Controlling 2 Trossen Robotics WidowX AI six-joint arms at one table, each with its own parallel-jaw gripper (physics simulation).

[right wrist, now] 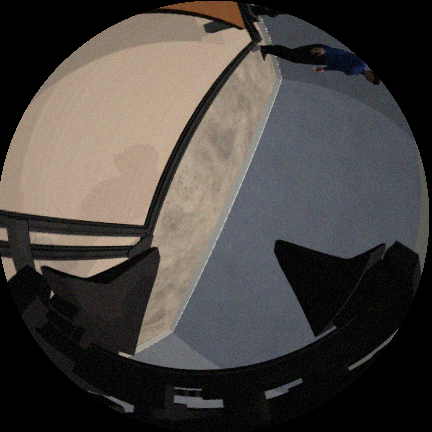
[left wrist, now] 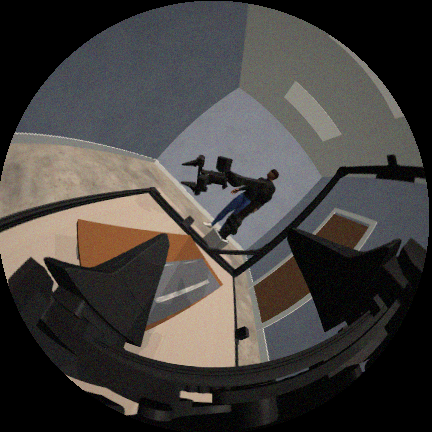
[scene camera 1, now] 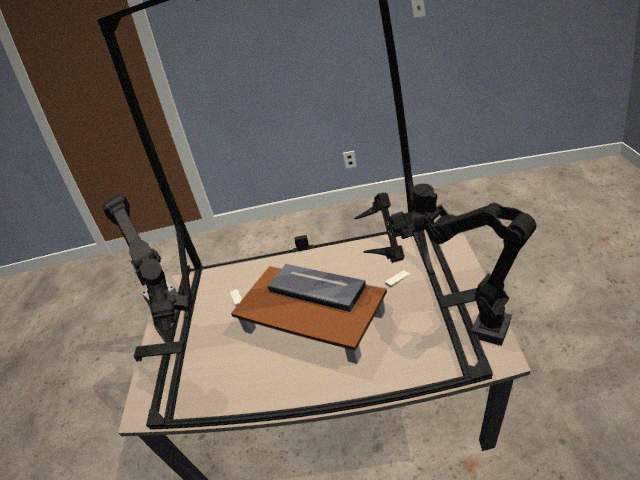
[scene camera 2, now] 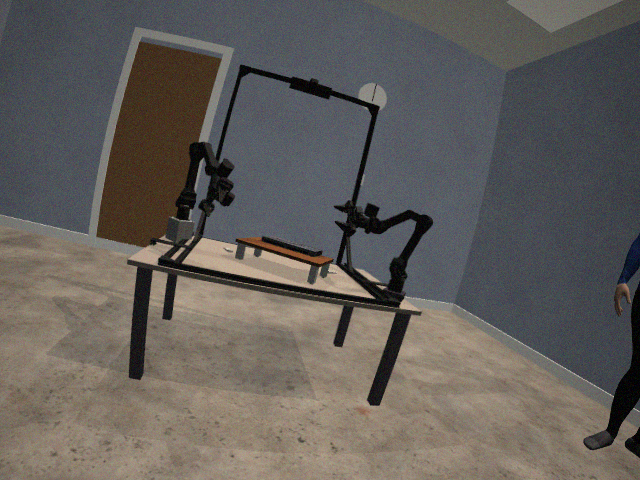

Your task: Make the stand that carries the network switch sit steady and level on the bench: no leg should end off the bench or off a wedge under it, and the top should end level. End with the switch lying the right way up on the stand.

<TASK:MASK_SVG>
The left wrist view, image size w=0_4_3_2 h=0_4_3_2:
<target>my left gripper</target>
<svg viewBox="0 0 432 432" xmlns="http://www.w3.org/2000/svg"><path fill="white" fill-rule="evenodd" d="M84 390L98 401L124 414L124 408L101 394ZM426 250L410 237L398 256L396 253L401 243L400 238L367 251L359 251L290 227L287 242L310 291L324 332L344 320L347 324L331 337L299 352L265 362L226 367L169 363L130 352L123 347L125 342L139 347L169 248L166 233L160 233L92 267L43 257L48 271L58 284L54 291L53 280L45 267L31 256L7 281L25 325L50 360L70 377L106 387L138 403L137 413L127 416L151 425L184 432L242 432L278 424L306 413L331 399L364 372L361 371L359 364L367 360L364 365L366 370L384 350L403 321L421 277ZM180 390L211 393L212 400L200 402L179 397Z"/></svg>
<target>stand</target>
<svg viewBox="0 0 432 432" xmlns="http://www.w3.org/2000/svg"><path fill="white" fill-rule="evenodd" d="M205 296L171 315L146 325L144 331L177 315ZM77 219L77 242L75 249L76 258L79 259L80 266L95 266L126 252L130 248L160 233L166 233L169 248L165 262L202 258L219 285L222 285L222 282L212 270L190 235Z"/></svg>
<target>dark grey network switch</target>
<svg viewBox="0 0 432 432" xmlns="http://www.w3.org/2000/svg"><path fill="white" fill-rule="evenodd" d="M202 258L165 262L146 325L179 311L220 287Z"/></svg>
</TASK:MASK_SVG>
